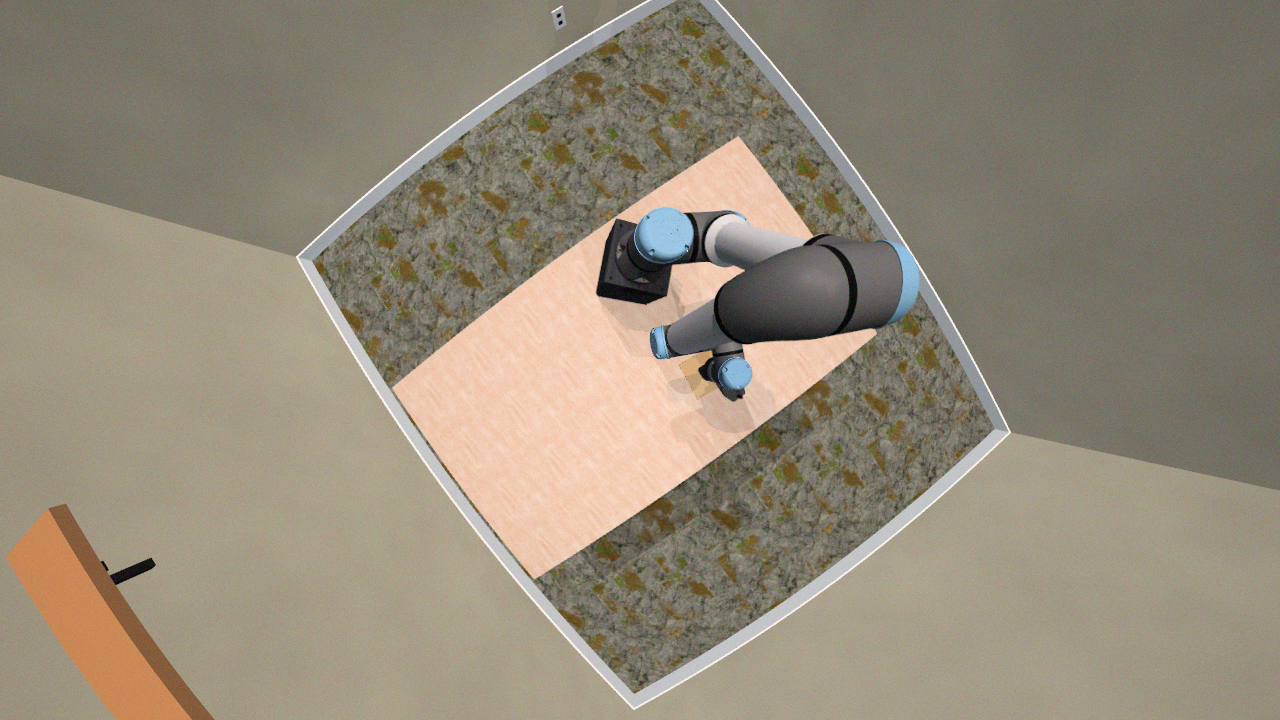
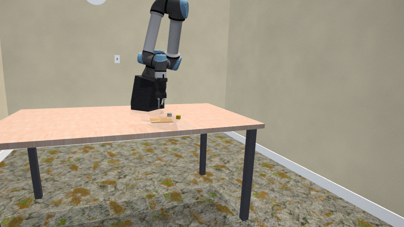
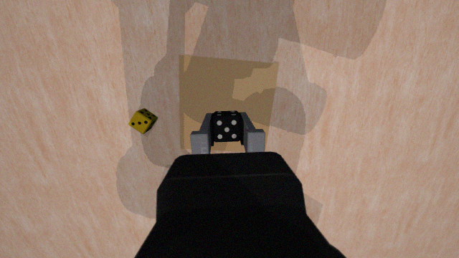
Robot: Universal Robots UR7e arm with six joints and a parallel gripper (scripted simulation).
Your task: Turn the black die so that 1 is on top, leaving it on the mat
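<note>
Now: hand 100 mm above the tan mat. Round my hand: white die: 90 mm behind, 90 mm to the left, 90 mm below; then black die: 10 mm below; then yellow die: 120 mm to the left, 90 mm below.
</note>
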